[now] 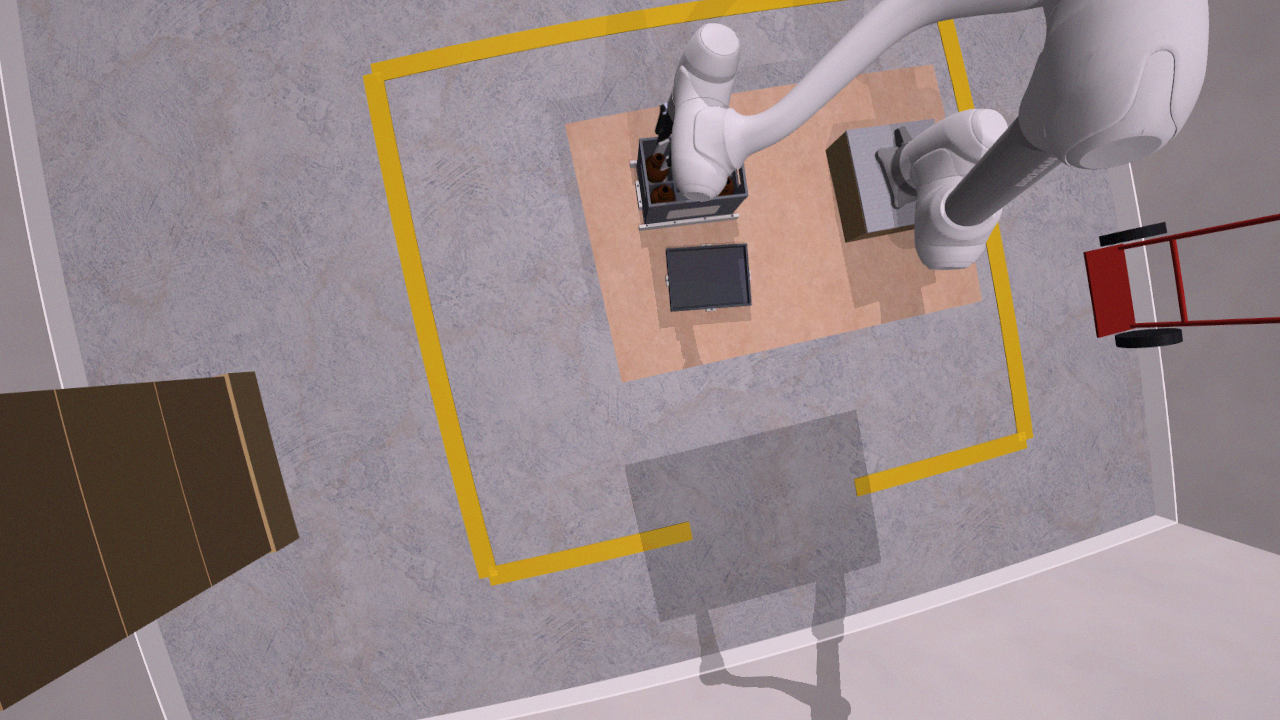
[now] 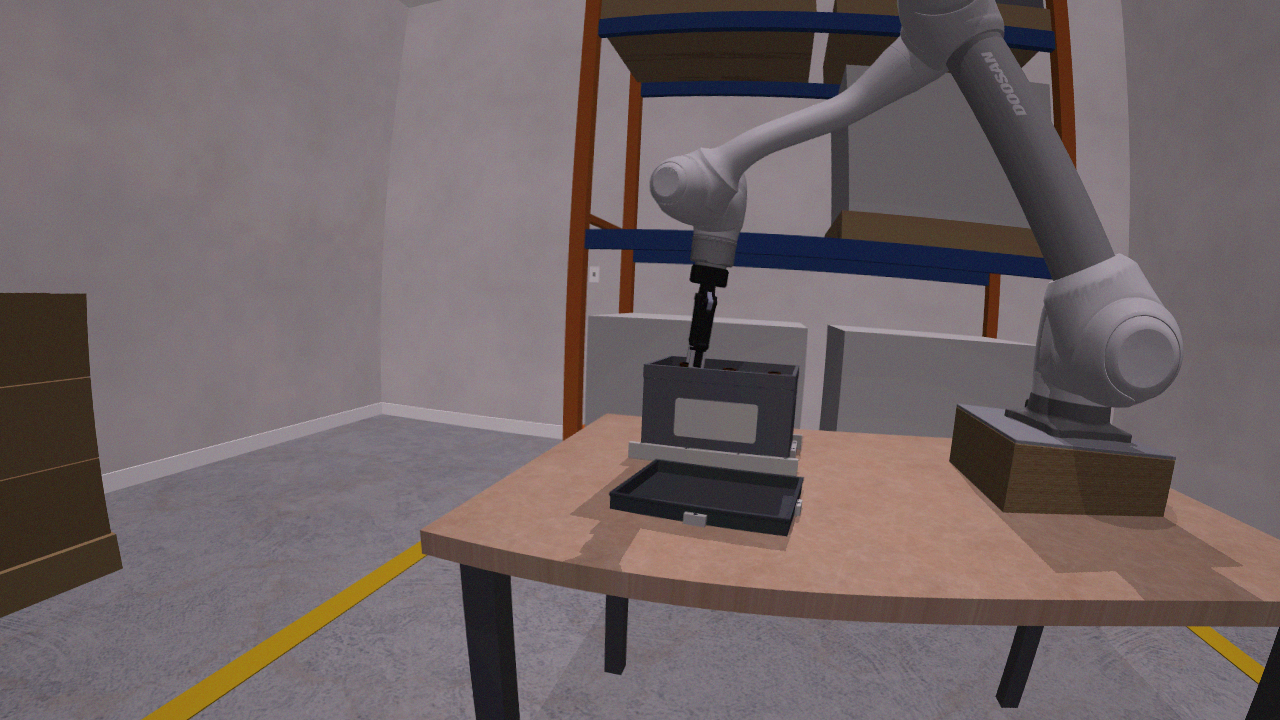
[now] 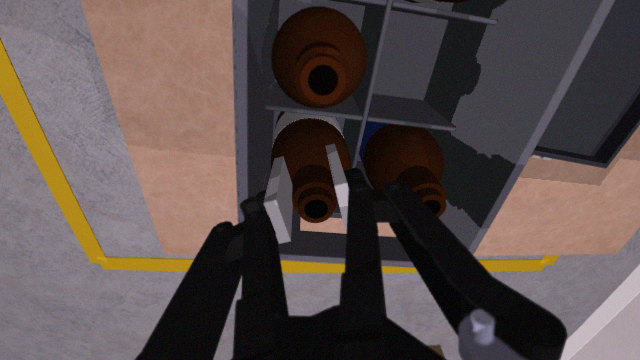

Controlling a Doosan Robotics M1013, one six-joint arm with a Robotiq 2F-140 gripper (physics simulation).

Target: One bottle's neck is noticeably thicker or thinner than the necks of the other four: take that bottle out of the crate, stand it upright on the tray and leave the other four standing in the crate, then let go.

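Places are measured from the arm's base along level axes (x ahead, y left, z up), in centimetres.
Pixels of known places: gripper, fingertip midpoint: (image 1: 661, 161) (image 3: 309, 167); arm's base, origin of the base link: (image 1: 908, 173) (image 2: 1064, 428).
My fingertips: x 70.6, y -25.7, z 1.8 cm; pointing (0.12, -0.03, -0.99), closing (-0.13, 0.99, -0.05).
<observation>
For each thing: its top centre in the pictures, then the offset to it from my fingertips. Level surfaces: height alone.
- dark grey crate, middle of its top: (image 3: 407, 94) (image 2: 727, 364) (image 1: 694, 167) dz +4.5, dx -6.6, dy +6.1 cm
- white-labelled bottle, middle of its top: (image 3: 311, 210) (image 1: 658, 156) dz +3.9, dx +1.3, dy +0.0 cm
- blue-labelled bottle, middle of its top: (image 3: 429, 208) (image 1: 665, 189) dz +3.3, dx +2.7, dy +8.9 cm
- black tray, middle of its top: (image 2: 714, 485) (image 3: 614, 57) (image 1: 709, 277) dz -10.4, dx -4.2, dy +33.9 cm
- wooden table, its level: dz -13.0 cm
- crate's divider, middle of its top: (image 3: 376, 66) dz -3.6, dx -6.6, dy +6.1 cm
The dark grey crate (image 1: 651, 213) (image 2: 657, 402) (image 3: 241, 125) holds brown bottles in its compartments. My gripper (image 1: 660, 154) (image 2: 694, 358) (image 3: 309, 167) is shut on the neck of a white-labelled bottle (image 1: 656, 170) (image 3: 306, 142), which stands in an end compartment on the side away from the tray. A blue-labelled bottle (image 1: 662, 194) (image 3: 402, 155) stands beside it, partly behind a finger. Another bottle (image 3: 320, 30) stands in the adjoining compartment of the held bottle's row. The arm hides part of the crate from above. The black tray (image 1: 708, 278) (image 2: 742, 522) (image 3: 607, 161) lies in front of the crate, with no bottle on it.
Pale rails (image 1: 689, 222) (image 2: 716, 457) run along the crate's foot. The wooden table (image 1: 787, 304) (image 2: 877, 546) carries the robot's pedestal (image 1: 845, 197) (image 2: 1074, 483) on the right. The crate's divider (image 3: 375, 75) and outer walls stand close around the fingers.
</observation>
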